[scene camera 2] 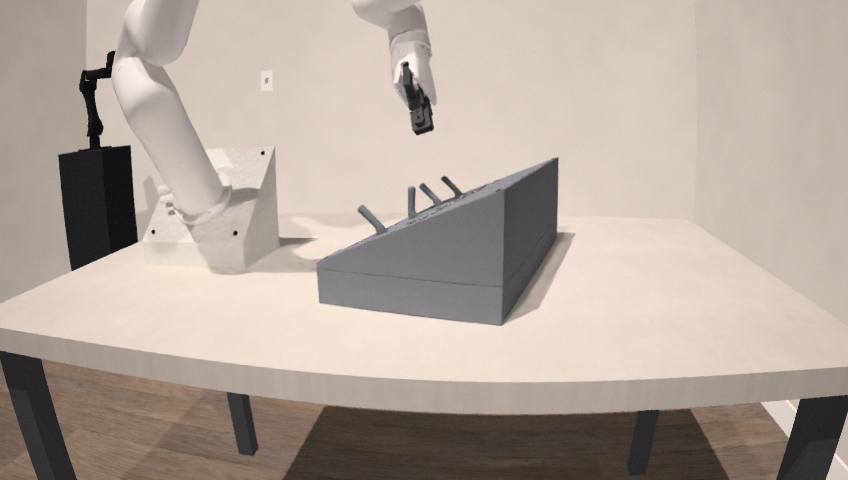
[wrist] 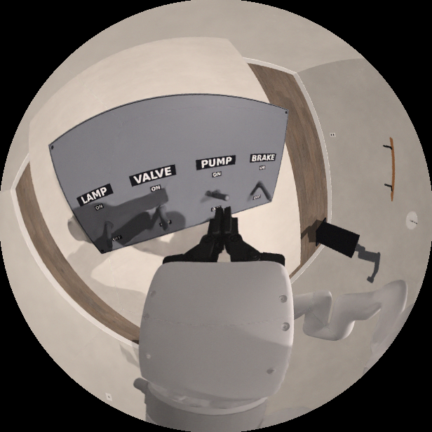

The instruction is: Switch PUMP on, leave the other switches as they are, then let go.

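My gripper visible, wrist view included. Grey sloped switch panel visible too.
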